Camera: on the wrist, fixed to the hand. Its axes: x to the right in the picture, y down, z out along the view.
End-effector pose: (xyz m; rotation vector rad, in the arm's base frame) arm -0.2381 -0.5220 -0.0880 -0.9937 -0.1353 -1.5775
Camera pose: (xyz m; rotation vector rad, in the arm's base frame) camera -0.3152 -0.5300 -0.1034 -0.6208 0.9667 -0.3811
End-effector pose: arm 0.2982 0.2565 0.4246 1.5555 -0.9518 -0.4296
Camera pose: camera 0.3507 0.2962 0.3808 0.3442 -1.3087 0.7431
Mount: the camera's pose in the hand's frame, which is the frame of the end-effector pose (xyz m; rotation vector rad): -0.0095 -0.0571 -0.0538 -0.3121 0.4359 1.4723
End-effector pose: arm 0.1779 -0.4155 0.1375 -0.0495 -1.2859 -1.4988
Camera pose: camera 0.1713 -0.4586 0.0716 -0.6759 -0.3583 -0.3380
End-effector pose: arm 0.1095 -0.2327 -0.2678 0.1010 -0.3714 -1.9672
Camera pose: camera 0.0762 -0.2143 -0.3371 0.0268 0.1682 -0.4905
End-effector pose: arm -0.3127 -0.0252 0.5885 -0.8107 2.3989 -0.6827
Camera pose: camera -0.3159 -0.0429 0.6654 1.1251 2.6401 0.1668
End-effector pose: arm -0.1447 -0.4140 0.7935 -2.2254 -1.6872 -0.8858
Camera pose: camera -0.2172 -0.4304 0.8204 -2.3340 0.4240 -0.9964
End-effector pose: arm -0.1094 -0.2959 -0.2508 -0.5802 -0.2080 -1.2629
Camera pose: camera -0.1747 -0.3263 -0.2834 -0.5072 0.7032 0.0594
